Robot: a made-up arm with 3 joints. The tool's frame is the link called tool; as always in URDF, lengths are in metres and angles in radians.
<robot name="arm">
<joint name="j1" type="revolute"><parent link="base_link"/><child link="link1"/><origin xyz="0.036 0.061 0.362" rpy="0 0 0"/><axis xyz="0 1 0"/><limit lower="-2.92" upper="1.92"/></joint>
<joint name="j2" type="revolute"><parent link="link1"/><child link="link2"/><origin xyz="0.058 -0.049 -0.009" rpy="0 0 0"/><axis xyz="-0.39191 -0.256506 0.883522"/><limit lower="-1.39" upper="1.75"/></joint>
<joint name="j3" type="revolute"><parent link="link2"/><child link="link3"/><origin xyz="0.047 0.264 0.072" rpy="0 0 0"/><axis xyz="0.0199 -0.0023 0.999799"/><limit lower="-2.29" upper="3.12"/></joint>
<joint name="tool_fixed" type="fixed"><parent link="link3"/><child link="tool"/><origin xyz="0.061 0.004 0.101" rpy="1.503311 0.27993 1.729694"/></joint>
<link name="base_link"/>
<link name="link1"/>
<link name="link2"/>
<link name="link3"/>
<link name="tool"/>
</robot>
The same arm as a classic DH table. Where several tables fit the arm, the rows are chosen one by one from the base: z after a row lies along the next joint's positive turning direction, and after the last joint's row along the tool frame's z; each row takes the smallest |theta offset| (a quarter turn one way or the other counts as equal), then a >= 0, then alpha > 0; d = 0 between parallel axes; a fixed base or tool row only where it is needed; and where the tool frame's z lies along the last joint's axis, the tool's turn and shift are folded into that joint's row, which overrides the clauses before.
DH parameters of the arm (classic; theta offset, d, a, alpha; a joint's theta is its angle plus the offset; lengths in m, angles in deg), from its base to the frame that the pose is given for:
base (fixed): 0 0.362 0.036 -90
j1: -23.92 0.0036 0.0494 104.86
j2: -61.48 -0.4024 -0.2003 -28.82
j3: -21.67 0.4933 0.0063 -85.19
tool (fixed): 163.59 0.059 0 0
Joint limits (deg, base to tool): -167.3..110.01 -79.64..100.27 -131.21..178.76

